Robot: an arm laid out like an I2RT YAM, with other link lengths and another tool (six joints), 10 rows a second.
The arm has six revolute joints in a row. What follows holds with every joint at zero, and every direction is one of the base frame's. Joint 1 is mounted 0.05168 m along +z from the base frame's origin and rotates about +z. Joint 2 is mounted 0.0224 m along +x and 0.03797 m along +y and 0.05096 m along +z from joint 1 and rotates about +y. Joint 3 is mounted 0.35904 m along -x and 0.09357 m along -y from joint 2 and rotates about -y. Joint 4 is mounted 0.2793 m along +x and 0.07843 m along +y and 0.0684 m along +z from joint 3 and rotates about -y. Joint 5 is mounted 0.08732 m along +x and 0.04 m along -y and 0.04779 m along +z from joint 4 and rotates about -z. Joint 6 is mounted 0.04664 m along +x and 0.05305 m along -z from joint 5 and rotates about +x. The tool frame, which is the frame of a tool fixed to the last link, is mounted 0.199 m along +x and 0.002 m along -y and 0.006 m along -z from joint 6; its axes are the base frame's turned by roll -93.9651, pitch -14.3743 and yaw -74.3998 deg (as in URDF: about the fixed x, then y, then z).
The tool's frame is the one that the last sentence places.
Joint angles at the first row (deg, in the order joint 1, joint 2, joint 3, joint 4, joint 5, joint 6):
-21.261 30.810 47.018 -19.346 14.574 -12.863
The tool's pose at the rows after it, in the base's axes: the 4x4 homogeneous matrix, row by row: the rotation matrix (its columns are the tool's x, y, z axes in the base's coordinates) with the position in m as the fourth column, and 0 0 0 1 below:
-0.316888 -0.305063 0.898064 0.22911; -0.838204 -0.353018 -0.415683 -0.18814; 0.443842 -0.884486 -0.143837 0.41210; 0 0 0 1
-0.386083 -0.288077 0.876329 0.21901; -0.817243 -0.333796 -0.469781 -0.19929; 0.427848 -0.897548 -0.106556 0.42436; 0 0 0 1
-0.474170 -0.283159 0.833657 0.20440; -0.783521 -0.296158 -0.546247 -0.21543; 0.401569 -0.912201 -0.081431 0.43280; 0 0 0 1
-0.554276 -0.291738 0.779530 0.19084; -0.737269 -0.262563 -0.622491 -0.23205; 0.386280 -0.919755 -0.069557 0.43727; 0 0 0 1
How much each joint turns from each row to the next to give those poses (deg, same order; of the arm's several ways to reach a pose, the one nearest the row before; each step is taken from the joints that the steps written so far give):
0.002 -0.320 0.174 1.251 2.467 0.389
-0.034 0.021 0.368 1.571 3.461 1.032
0.027 0.414 0.487 1.056 5.255 1.478
0.009 0.909 0.197 1.301 5.481 0.666

